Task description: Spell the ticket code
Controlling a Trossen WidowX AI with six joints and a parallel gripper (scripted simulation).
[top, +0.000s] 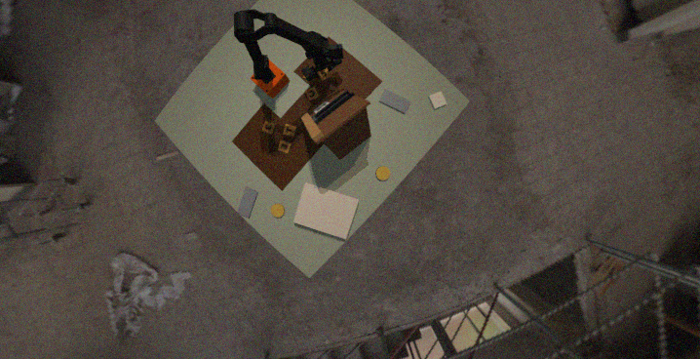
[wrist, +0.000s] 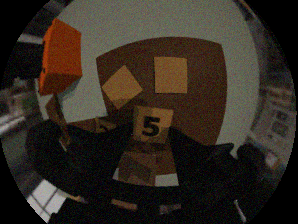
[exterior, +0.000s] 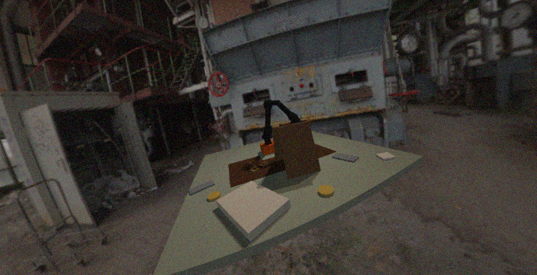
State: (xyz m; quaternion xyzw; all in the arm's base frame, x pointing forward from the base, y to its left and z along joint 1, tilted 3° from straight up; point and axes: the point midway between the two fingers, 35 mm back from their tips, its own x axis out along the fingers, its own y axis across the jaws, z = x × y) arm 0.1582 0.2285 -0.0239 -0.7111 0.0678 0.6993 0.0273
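My gripper tip is 80 mm past the tan tile, 30 mm to the right of it and 20 mm above it. From my gripper tip the other things lie so: white slab 540 mm ahead, 420 mm to the right, 10 mm below; then brown mat 40 mm ahead, 200 mm to the right, 30 mm below; then white ticket 140 mm ahead, 120 mm to the right, 40 mm above.
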